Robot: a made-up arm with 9 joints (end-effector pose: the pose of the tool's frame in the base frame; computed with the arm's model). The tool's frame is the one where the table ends. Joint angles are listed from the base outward.
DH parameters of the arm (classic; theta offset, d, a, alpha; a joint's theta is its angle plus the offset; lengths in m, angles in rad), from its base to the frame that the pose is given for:
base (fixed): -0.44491 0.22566 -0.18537 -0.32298
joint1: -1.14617 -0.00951 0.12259 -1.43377
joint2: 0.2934 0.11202 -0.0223 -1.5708
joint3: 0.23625 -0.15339 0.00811 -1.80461
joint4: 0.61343 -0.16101 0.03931 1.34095
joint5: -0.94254 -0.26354 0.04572 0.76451
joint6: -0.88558 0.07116 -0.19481 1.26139
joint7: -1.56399 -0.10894 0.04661 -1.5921
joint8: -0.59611 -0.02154 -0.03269 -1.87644
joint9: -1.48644 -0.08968 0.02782 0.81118
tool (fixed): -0.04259 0.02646 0 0
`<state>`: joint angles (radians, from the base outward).
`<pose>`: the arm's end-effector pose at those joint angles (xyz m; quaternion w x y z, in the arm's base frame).
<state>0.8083 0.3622 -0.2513 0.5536 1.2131 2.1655 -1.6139 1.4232 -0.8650</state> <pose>0.2768 0.5406 0.4708 0.2661 0.6135 -0.6508 0.3596</pose>
Working (the frame after each row of the table, in the pose's form):
after base (fixed): -0.1673 0.0798 0.2257 0.9627 -0.1568 0.0355 -0.2178
after joint1: -0.0808 -0.0075 0.2295 0.5823 -0.7205 0.2539 -0.2782
after joint2: -0.0149 0.0855 0.2223 0.0286 -0.8777 0.3876 0.2803
after joint3: 0.0617 0.0391 0.3471 0.6720 0.5699 -0.0164 -0.4726
after joint4: 0.1828 0.1464 0.3111 0.3535 0.8758 -0.2717 0.1846
after joint5: 0.1753 0.3135 0.5198 0.0081 -0.8926 0.2734 -0.3585
after joint6: 0.2780 0.4868 0.4707 0.5041 -0.3163 0.4409 -0.6719
after joint7: 0.1975 0.5610 0.4253 0.7873 -0.1823 -0.1246 0.5757
after joint8: 0.2202 0.5304 0.4165 0.1144 -0.5231 -0.7045 0.4658
after joint9: 0.2743 0.5616 0.4867 0.2583 0.5995 -0.6637 0.3652

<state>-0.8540 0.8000 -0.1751 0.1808 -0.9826 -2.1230 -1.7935 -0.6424 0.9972</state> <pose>0.1077 -0.3102 0.6641 0.7025 -0.1246 0.5214 -0.4680</pose>
Working (the frame after each row of the table, in the pose's form):
after base (fixed): -0.1673 0.0798 0.2257 0.9627 -0.1568 0.0355 -0.2178
after joint1: -0.2602 0.0036 0.2520 0.1786 -0.3077 0.5245 -0.7735
after joint2: -0.1773 -0.0612 0.2965 0.3992 -0.3853 0.8315 0.0284
after joint3: -0.2792 -0.1203 0.3951 0.0355 0.5354 -0.4906 -0.6866
after joint4: -0.1803 -0.2529 0.4045 0.0448 0.4235 -0.9016 -0.0756
after joint5: -0.0995 -0.2936 0.6562 0.4001 -0.8975 0.1854 0.0117
after joint6: 0.0804 -0.3204 0.5568 0.1751 -0.1750 -0.9482 0.1991
after joint7: 0.1668 -0.2957 0.6341 0.8123 0.5447 0.0895 -0.1881
after joint8: 0.1708 -0.2633 0.6557 0.6424 -0.2139 0.7338 -0.0556
after joint9: 0.0852 -0.3019 0.6529 0.7123 -0.1134 0.5240 -0.4530

